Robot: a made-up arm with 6 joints. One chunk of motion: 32 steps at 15 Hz.
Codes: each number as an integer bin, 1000 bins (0 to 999) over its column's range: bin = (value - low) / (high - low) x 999, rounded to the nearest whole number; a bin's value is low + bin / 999 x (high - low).
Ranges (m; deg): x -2..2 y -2..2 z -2..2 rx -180..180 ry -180..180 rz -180..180
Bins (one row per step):
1: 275 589 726 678 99 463
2: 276 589 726 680 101 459
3: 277 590 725 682 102 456
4: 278 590 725 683 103 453
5: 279 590 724 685 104 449
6: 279 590 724 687 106 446
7: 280 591 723 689 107 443
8: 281 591 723 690 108 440
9: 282 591 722 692 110 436
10: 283 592 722 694 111 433
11: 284 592 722 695 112 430
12: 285 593 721 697 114 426
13: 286 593 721 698 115 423
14: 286 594 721 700 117 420
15: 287 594 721 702 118 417
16: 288 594 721 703 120 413
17: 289 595 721 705 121 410
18: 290 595 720 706 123 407
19: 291 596 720 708 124 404
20: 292 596 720 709 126 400
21: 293 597 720 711 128 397
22: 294 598 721 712 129 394
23: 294 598 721 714 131 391
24: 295 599 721 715 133 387
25: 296 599 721 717 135 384
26: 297 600 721 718 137 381
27: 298 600 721 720 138 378
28: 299 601 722 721 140 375
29: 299 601 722 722 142 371
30: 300 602 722 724 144 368
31: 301 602 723 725 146 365
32: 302 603 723 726 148 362
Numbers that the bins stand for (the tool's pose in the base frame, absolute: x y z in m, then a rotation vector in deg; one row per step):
1: -0.8989 0.3584 0.9069 64.32 -144.32 -13.15
2: -0.8949 0.3584 0.9069 65.05 -143.60 -14.59
3: -0.8909 0.3624 0.9029 65.77 -143.24 -15.68
4: -0.8869 0.3624 0.9029 66.13 -142.88 -16.76
5: -0.8829 0.3624 0.8989 66.85 -142.52 -18.20
6: -0.8829 0.3624 0.8989 67.57 -141.80 -19.28
7: -0.8789 0.3664 0.8949 68.29 -141.44 -20.36
8: -0.8749 0.3664 0.8949 68.65 -141.08 -21.44
9: -0.8709 0.3664 0.8909 69.37 -140.36 -22.88
10: -0.8669 0.3704 0.8909 70.09 -140.00 -23.96
11: -0.8629 0.3704 0.8909 70.45 -139.64 -25.05
12: -0.8589 0.3744 0.8869 71.17 -138.92 -26.49
13: -0.8549 0.3744 0.8869 71.53 -138.56 -27.57
14: -0.8549 0.3784 0.8869 72.25 -137.84 -28.65
15: -0.8509 0.3784 0.8869 72.97 -137.48 -29.73
16: -0.8468 0.3784 0.8869 73.33 -136.76 -31.17
17: -0.8428 0.3824 0.8869 74.05 -136.40 -32.25
18: -0.8388 0.3824 0.8829 74.41 -135.68 -33.33
19: -0.8348 0.3864 0.8829 75.14 -135.32 -34.41
20: -0.8308 0.3864 0.8829 75.50 -134.59 -35.86
21: -0.8268 0.3904 0.8829 76.22 -133.87 -36.94
22: -0.8228 0.3944 0.8869 76.58 -133.51 -38.02
23: -0.8228 0.3944 0.8869 77.30 -132.79 -39.10
24: -0.8188 0.3984 0.8869 77.66 -132.07 -40.54
25: -0.8148 0.3984 0.8869 78.38 -131.35 -41.62
26: -0.8108 0.4024 0.8869 78.74 -130.63 -42.70
27: -0.8068 0.4024 0.8869 79.46 -130.27 -43.78
28: -0.8028 0.4064 0.8909 79.82 -129.55 -44.86
29: -0.8028 0.4064 0.8909 80.18 -128.83 -46.31
30: -0.7988 0.4104 0.8909 80.90 -128.11 -47.39
31: -0.7948 0.4104 0.8949 81.26 -127.39 -48.47
32: -0.7908 0.4144 0.8949 81.62 -126.67 -49.55

